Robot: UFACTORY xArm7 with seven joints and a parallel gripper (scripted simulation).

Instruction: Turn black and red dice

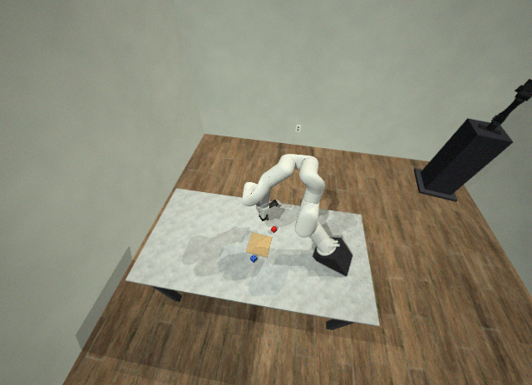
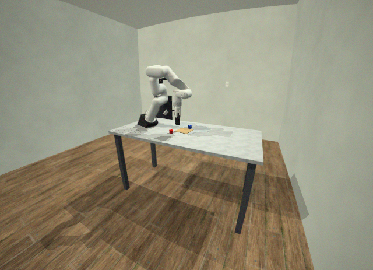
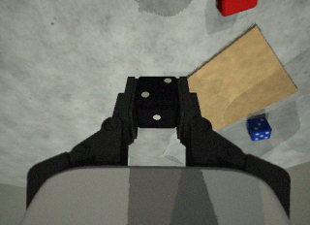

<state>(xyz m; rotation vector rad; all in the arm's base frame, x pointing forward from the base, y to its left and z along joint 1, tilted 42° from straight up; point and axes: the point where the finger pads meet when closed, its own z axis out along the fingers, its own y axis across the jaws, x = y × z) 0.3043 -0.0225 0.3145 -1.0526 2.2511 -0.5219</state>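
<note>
My hand is 2 cm past the tan mat, 14 cm to the right of it and 12 cm above it. Also, from my hand: black die (1 cm below); then blue die (2 cm behind, 24 cm to the left, 10 cm below); then red die (9 cm behind, 1 cm to the left, 10 cm below).
</note>
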